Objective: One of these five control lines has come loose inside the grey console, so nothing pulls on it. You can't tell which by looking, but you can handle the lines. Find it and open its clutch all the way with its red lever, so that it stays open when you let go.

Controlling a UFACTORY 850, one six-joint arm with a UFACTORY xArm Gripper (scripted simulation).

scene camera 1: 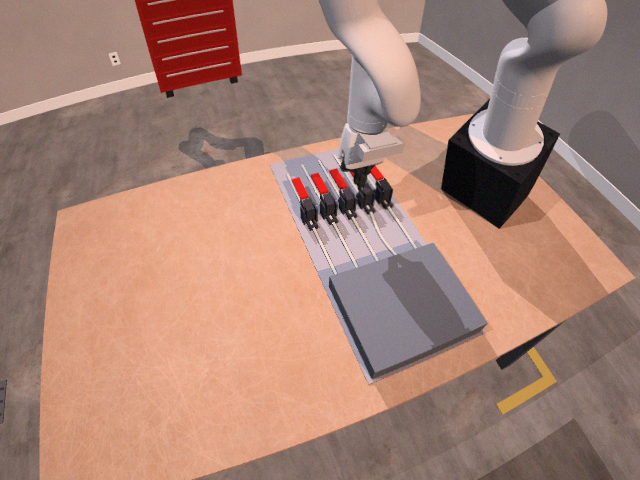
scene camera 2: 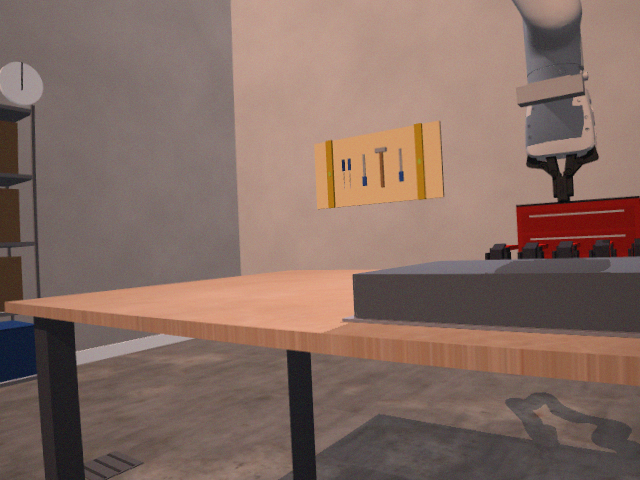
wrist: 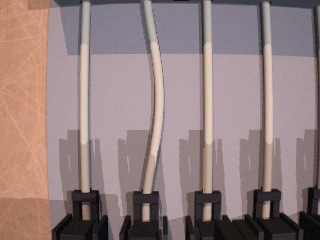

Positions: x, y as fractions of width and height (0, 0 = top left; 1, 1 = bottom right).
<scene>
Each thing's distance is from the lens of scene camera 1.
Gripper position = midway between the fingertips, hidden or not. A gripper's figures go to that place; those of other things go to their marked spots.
my gripper (scene camera 1: 0.56, 0.38): 0.89 m
grey baseplate (scene camera 1: 0.49, 0.52): 0.90 m
</scene>
